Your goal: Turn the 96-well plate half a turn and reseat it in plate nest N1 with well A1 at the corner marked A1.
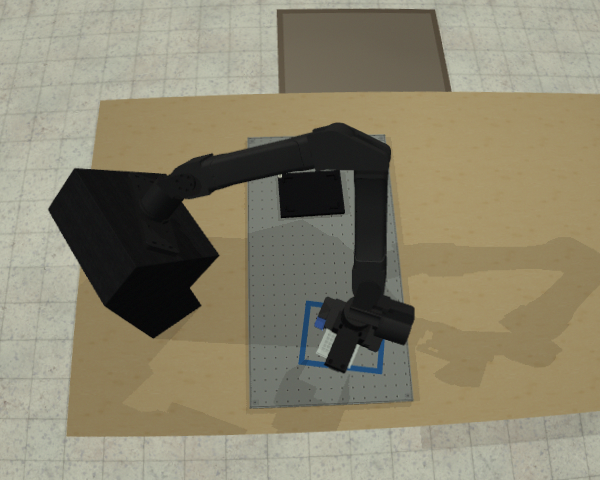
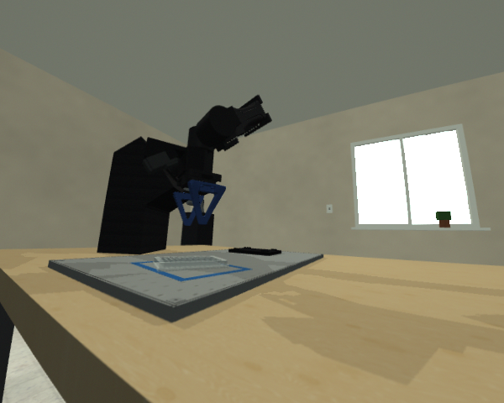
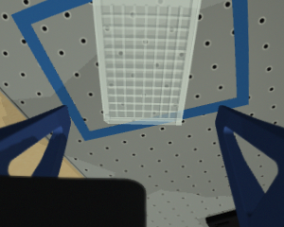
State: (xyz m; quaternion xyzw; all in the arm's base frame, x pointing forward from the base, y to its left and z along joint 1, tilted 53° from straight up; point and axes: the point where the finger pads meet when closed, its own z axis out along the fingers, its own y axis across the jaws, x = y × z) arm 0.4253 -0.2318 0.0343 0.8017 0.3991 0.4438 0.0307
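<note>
The clear 96-well plate lies 8 cm below my hand. Also, from my hand: black plate nest N1: 37 cm to the left, 8 cm below, 6 cm behind; white A1 label: 42 cm to the left, 14 cm behind, 8 cm below.
</note>
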